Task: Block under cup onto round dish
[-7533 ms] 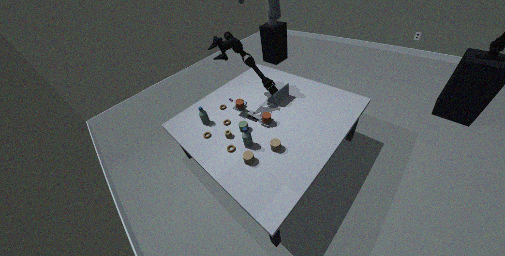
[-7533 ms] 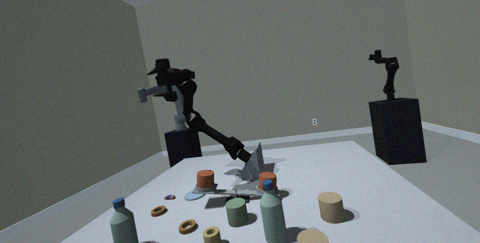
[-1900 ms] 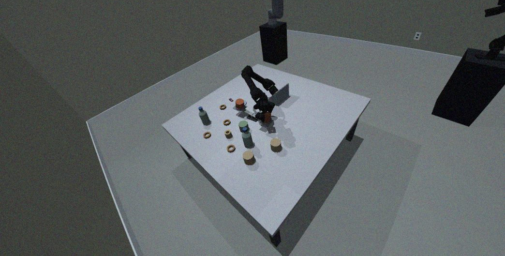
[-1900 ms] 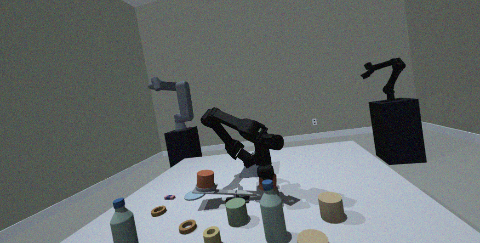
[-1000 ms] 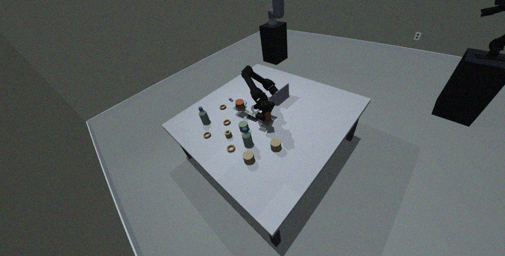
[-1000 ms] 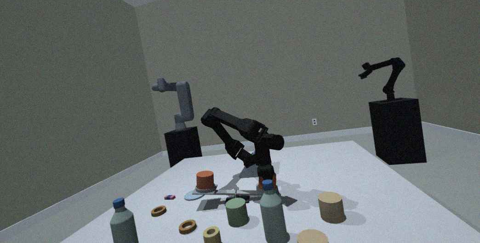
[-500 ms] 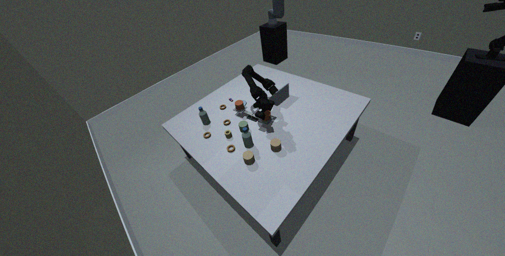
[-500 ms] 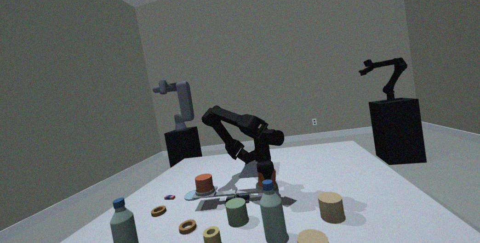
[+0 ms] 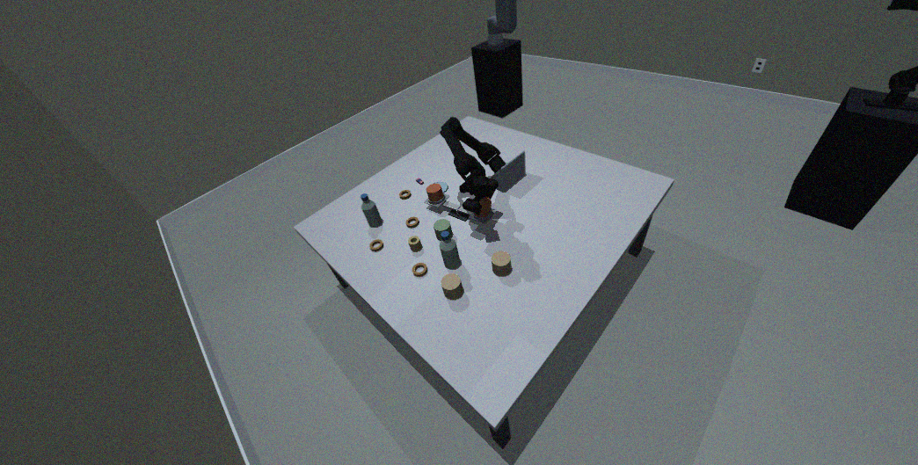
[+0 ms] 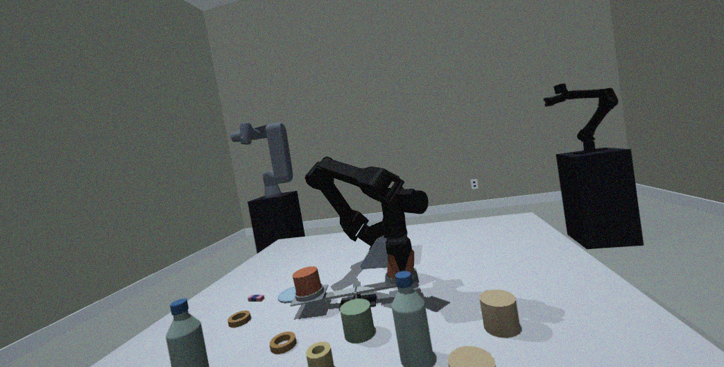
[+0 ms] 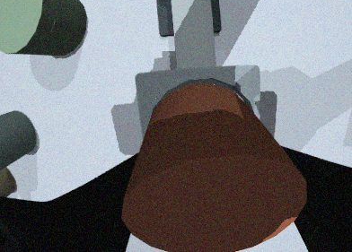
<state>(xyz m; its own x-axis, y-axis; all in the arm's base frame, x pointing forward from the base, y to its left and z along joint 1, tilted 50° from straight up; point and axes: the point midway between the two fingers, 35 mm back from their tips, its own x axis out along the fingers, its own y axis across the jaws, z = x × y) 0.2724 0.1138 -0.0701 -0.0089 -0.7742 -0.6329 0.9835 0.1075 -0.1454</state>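
My gripper tip is now 10 mm to the left of the teal block and 10 mm above it. From my gripper tip the other things lie so: green cylinder: 140 mm ahead, 90 mm to the right, 50 mm below; pink-and-blue object: 30 mm behind, 490 mm to the right, 80 mm below; pale blue round dish: 50 mm behind, 360 mm to the right, 80 mm below.
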